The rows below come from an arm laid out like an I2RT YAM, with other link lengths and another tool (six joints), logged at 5 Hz.
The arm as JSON. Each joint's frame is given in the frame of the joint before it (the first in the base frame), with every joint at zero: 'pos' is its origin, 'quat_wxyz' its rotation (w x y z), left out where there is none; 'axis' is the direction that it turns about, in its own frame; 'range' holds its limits. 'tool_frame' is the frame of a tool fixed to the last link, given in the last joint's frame.
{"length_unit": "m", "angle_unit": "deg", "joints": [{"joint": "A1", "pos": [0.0, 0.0, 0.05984], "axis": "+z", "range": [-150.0, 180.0]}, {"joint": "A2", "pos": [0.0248, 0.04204, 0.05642], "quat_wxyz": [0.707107, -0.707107, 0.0, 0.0], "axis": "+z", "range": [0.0, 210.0]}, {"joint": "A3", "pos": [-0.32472, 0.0, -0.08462], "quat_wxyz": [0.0, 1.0, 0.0, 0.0], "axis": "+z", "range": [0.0, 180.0]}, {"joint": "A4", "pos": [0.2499, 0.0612, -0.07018], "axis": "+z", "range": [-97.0, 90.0]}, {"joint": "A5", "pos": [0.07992, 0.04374, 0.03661], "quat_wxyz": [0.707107, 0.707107, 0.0, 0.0], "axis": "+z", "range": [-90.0, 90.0]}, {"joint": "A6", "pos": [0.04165, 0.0, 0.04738], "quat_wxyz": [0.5, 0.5, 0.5, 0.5], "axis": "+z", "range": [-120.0, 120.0]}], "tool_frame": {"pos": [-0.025, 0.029, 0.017], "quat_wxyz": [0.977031, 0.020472, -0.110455, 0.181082]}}
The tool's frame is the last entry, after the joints.
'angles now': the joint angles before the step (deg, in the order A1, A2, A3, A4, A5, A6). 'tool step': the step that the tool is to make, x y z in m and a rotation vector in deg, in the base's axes. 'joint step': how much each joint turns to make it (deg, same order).
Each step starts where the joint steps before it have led.
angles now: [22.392 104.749 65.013 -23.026 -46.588 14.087]
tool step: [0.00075 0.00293 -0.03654 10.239 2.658 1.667]
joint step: [-0.131 4.371 -7.475 18.009 -9.967 6.011]
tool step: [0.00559 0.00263 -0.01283 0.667 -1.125 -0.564]
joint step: [0.022 2.077 -0.895 5.158 0.174 1.070]
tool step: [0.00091 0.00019 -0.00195 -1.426 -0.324 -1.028]
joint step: [0.000 0.021 0.000 -0.219 1.771 0.000]
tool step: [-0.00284 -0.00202 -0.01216 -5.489 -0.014 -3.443]
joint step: [0.044 0.023 -1.466 -0.566 6.164 0.022]
